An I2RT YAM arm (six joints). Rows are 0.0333 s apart.
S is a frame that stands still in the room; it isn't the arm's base.
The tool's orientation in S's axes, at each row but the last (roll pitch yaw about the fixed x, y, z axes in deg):
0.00 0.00 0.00
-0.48 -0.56 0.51
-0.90 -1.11 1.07
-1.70 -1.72 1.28
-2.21 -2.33 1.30
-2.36 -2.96 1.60
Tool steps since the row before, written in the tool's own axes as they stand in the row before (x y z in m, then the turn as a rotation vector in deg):
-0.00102 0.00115 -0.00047 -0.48 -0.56 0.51
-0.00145 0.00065 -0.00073 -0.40 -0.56 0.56
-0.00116 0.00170 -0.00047 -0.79 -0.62 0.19
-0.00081 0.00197 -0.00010 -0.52 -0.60 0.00
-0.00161 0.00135 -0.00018 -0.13 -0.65 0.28
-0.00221 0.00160 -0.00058 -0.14 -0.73 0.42
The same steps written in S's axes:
-0.00102 0.00115 -0.00047 -0.48 -0.56 0.51
-0.00145 0.00063 -0.00075 -0.40 -0.56 0.56
-0.00118 0.00167 -0.00052 -0.78 -0.63 0.18
-0.00085 0.00195 -0.00018 -0.51 -0.61 0.00
-0.00163 0.00131 -0.00030 -0.13 -0.64 0.30
-0.00222 0.00151 -0.00076 -0.14 -0.72 0.44

